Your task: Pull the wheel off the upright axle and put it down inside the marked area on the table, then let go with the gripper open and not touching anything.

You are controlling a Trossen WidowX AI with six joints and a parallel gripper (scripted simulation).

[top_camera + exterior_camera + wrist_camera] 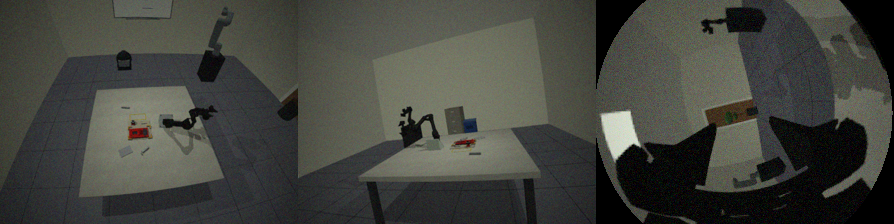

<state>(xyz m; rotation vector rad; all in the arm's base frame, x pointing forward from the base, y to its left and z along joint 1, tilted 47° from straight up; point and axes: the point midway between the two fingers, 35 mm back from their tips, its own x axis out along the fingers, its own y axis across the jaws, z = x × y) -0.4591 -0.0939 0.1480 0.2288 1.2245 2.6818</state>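
The grey wheel lies 85 cm ahead of my gripper tip, 7 cm to the right of it and 20 cm below it. From my gripper tip the other things lie so: thin grey piece (94 cm ahead, 31 cm to the right, 23 cm below); upright axle (84 cm ahead, 7 cm to the right, 21 cm below).
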